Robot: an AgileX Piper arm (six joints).
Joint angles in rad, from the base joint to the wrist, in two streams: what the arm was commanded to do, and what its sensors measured. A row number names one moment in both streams.
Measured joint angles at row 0: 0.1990 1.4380 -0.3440 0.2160 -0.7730 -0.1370
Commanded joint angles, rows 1 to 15: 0.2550 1.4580 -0.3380 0.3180 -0.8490 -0.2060; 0.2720 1.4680 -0.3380 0.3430 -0.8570 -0.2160; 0.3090 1.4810 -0.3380 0.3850 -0.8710 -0.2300; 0.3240 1.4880 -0.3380 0.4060 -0.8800 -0.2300; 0.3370 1.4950 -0.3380 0.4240 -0.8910 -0.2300; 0.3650 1.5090 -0.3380 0.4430 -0.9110 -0.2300; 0.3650 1.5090 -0.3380 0.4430 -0.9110 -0.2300; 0.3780 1.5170 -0.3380 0.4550 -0.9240 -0.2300; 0.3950 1.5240 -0.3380 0.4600 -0.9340 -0.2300; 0.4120 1.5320 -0.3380 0.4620 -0.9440 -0.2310; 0.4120 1.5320 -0.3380 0.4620 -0.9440 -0.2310; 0.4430 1.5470 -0.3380 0.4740 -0.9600 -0.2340; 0.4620 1.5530 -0.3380 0.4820 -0.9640 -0.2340; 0.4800 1.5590 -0.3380 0.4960 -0.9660 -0.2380; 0.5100 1.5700 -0.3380 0.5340 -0.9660 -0.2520
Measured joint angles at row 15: 0.4740 1.5610 -0.3390 0.4940 -0.9460 -0.2280
